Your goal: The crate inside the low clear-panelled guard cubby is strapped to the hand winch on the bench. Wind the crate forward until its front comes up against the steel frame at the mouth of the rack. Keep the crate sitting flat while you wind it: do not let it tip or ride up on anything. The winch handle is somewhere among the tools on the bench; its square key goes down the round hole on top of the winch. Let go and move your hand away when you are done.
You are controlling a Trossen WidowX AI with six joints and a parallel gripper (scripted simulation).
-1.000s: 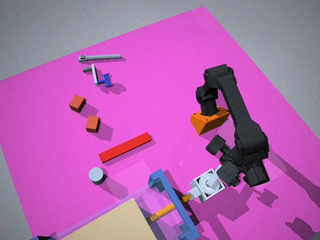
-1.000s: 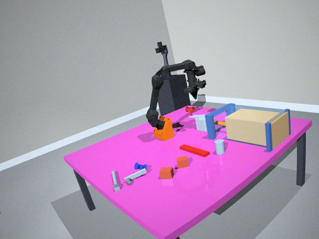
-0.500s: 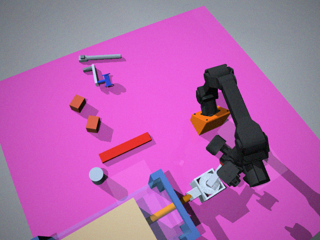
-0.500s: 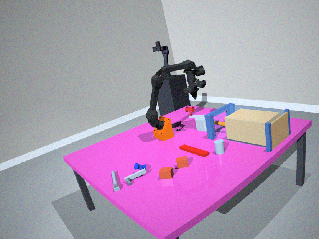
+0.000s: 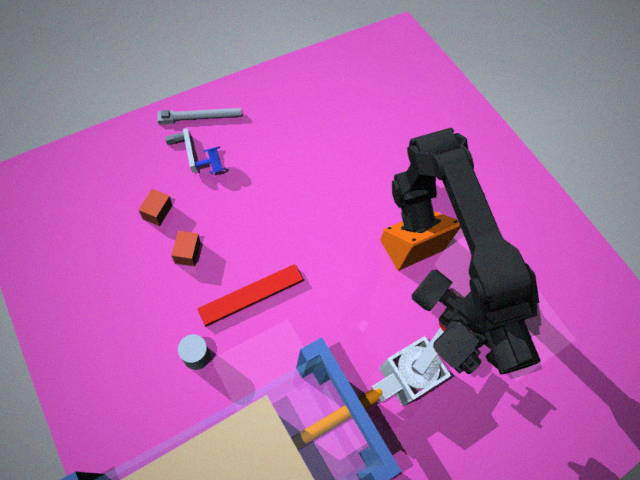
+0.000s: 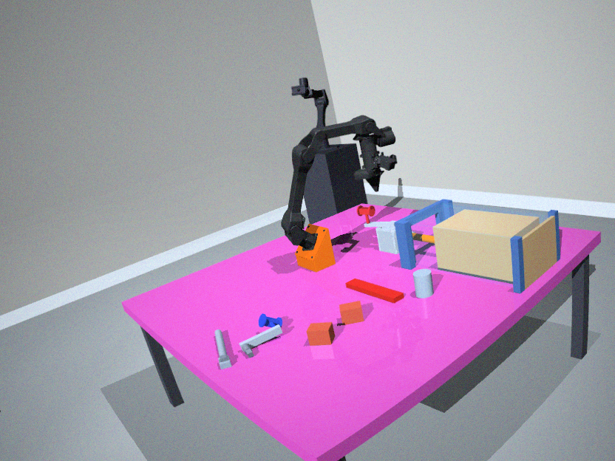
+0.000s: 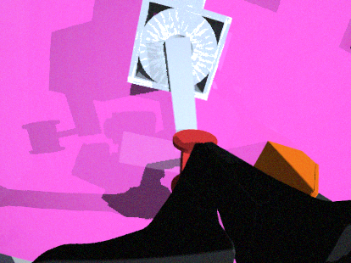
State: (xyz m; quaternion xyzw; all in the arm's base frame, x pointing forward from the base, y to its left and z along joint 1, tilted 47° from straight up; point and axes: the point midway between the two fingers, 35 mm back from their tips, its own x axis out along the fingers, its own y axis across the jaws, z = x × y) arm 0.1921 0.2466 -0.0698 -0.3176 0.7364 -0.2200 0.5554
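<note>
The red knob is 6 cm behind my gripper tip, 1 cm to the right of it and 9 cm below it. From my gripper tip the other things lie so: winch handle 2 cm behind, 1 cm to the right, 12 cm below; blue steel frame 20 cm ahead, 1 cm to the right, 11 cm below; grey winch 2 cm ahead, 19 cm below.
</note>
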